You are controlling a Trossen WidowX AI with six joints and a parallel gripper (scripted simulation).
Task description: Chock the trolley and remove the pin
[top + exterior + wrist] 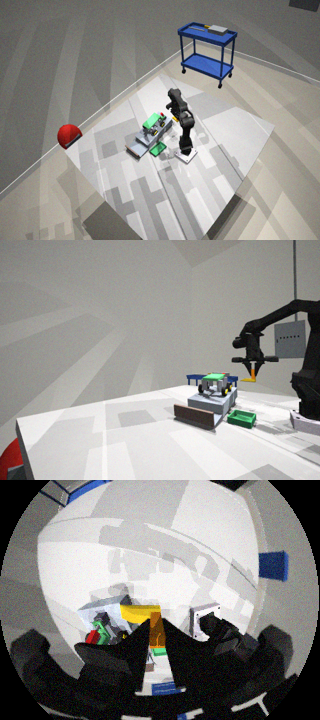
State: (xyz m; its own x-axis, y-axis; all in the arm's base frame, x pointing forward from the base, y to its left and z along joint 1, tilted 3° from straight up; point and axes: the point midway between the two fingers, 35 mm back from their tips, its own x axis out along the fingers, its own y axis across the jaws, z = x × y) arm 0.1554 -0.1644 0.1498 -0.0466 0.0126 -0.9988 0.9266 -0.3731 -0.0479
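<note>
Now: the red-headed stop pin 130 mm ahead of my gripper tip and 30 mm below it. The rest, counted from my gripper tip: trolley (170 mm ahead, 90 mm to the left, 50 mm below); grey ramp (170 mm ahead, 90 mm to the left, 110 mm below); yellow chock (20 mm ahead, 10 mm to the right, 10 mm below).
</note>
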